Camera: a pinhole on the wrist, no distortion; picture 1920 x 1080 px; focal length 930.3 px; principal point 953.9 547.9 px. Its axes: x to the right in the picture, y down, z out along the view. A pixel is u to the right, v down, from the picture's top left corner.
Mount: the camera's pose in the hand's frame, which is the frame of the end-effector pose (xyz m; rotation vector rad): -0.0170 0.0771 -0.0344 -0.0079 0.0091 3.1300
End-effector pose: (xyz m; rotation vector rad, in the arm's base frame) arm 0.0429 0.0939 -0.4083 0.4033 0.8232 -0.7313
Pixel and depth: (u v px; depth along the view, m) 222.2 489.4 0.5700
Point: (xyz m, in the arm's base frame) 0.5978 -0.3272 -0.4002
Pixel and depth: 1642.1 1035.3 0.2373
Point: 0.0260 0.0284 -0.1317
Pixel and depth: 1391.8 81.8 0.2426
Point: 0.2349 0.1676 -0.1670
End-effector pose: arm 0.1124 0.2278 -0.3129 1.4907 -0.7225 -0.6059
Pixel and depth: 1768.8 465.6 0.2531
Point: -0.2161 0.2645 -0.2342
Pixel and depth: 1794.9 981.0 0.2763
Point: -0.2424 0.2699 -0.3873
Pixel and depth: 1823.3 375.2 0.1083
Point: -0.0280 0.2690 -0.2246
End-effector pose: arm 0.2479 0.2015 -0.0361 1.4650 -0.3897 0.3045
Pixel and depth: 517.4 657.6 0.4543
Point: 0.3822 -0.2228 0.0954
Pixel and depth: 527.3 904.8 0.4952
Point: 0.4488 -0.2766 -0.0193
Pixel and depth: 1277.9 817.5 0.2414
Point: 0.1365 0.0000 -0.0594
